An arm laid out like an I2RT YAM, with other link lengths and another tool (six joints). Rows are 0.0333 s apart.
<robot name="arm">
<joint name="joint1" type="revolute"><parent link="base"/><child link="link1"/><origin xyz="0 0 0.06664" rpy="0 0 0"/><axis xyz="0 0 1"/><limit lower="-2.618" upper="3.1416"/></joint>
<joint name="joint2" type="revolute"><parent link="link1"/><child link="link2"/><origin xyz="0.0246 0.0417 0.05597" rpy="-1.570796 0 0"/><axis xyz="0 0 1"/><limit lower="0" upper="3.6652"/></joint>
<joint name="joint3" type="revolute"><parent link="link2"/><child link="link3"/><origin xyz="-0.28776 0 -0.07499" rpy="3.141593 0 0"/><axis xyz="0 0 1"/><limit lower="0" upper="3.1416"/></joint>
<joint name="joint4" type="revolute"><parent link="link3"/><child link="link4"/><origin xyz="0.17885 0.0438 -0.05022" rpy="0 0 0"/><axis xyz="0 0 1"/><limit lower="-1.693" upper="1.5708"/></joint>
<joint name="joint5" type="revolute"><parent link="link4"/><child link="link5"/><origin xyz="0.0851 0.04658 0.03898" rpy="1.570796 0 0"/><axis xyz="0 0 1"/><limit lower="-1.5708" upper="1.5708"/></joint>
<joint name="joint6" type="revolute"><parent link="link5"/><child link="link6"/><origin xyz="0.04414 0 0.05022" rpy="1.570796 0 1.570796"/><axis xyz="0 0 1"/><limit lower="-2.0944" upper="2.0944"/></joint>
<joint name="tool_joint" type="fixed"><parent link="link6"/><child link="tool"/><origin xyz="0.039 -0.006 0.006" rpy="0.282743 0 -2.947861"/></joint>
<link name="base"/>
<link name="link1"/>
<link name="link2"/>
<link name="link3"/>
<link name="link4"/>
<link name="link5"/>
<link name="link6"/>
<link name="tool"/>
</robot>
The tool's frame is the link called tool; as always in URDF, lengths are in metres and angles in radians.
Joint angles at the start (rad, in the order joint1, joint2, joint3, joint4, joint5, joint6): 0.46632 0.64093 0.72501 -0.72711 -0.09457 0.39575
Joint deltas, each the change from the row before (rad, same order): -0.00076 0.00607 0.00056 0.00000 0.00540 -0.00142; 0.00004 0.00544 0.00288 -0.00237 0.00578 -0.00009; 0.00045 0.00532 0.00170 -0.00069 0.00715 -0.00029; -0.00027 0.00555 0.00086 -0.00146 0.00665 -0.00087; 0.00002 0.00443 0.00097 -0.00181 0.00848 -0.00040; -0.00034 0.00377 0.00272 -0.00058 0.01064 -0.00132; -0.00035 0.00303 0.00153 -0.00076 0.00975 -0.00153; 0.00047 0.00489 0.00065 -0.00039 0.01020 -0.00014; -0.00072 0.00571 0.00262 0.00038 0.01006 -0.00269
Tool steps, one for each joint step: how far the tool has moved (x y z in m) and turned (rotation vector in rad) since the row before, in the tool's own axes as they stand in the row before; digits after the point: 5 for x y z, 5 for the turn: -0.00010 0.00071 0.00033 0.00119 -0.00783 0.00180; 0.00008 0.00069 -0.00010 0.00090 -0.00712 0.00239; 0.00002 0.00073 0.00004 -0.00017 -0.00779 0.00203; -0.00018 0.00055 0.00022 0.00129 -0.00882 0.00229; -0.00027 0.00044 0.00001 -0.00031 -0.00958 0.00271; -0.00004 0.00086 -0.00055 -0.00468 -0.00987 0.00181; -0.00020 0.00059 -0.00037 -0.00365 -0.00956 0.00152; -0.00022 0.00061 0.00005 -0.00155 -0.01041 0.00274; 0.00007 0.00115 -0.00031 -0.00359 -0.01055 0.00081
